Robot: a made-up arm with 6 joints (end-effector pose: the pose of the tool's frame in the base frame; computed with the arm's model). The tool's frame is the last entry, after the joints.
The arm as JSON. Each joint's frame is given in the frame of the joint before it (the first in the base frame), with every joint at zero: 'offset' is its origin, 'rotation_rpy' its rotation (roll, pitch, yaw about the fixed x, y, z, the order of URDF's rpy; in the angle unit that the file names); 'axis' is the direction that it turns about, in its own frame. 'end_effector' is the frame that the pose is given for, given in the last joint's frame.
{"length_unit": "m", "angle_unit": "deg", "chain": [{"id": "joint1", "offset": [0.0, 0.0, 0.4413], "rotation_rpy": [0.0, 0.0, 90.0], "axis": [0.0, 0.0, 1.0]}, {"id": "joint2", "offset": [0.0, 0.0, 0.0], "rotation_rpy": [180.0, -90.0, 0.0], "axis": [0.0, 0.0, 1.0]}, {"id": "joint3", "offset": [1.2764, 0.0, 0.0], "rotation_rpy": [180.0, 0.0, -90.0], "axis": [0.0, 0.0, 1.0]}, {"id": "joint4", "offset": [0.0, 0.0, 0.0], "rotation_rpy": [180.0, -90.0, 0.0], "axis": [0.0, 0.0, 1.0]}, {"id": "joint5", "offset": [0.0, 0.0, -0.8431], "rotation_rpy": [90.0, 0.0, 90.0], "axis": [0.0, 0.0, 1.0]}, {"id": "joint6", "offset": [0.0, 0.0, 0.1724], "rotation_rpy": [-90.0, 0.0, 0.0], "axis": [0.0, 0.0, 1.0]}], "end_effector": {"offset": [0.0, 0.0, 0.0], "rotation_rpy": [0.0, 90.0, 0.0]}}
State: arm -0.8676 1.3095 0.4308 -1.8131 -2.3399 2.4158
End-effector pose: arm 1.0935 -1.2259 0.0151 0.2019 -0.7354 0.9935
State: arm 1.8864 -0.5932 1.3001 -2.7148 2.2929 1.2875
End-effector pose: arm 0.1342 -0.9167 2.3219 1.2361 1.5789 0.5825
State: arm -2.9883 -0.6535 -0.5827 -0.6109 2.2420 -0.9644
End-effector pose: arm -0.0927 0.1286 1.4157 -2.4483 -1.0403 -0.7348
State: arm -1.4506 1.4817 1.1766 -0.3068 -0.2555 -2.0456
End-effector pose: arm 0.0838 -2.0647 0.2520 2.2208 -1.4240 -1.2233
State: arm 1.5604 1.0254 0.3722 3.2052 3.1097 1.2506
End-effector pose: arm -0.1538 1.7558 0.5824 -1.3828 0.4981 -1.6949
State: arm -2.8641 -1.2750 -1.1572 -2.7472 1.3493 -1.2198
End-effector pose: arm 0.4051 -0.0501 0.8467 0.8113 1.9745 -0.7033
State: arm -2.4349 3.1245 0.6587 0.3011 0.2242 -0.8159
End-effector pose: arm 0.3524 0.5174 -1.4022 -2.6252 -0.5184 1.3848
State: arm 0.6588 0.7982 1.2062 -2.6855 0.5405 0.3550
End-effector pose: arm 1.2638 1.1741 1.5970 2.3046 0.5439 0.1081
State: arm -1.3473 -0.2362 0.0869 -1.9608 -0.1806 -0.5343
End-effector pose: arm 0.1861 -0.5232 1.7987 1.8641 -1.4344 -0.0953
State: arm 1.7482 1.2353 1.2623 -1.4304 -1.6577 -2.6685
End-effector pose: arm -0.3385 2.0247 0.7137 -0.2185 2.4801 -1.4600
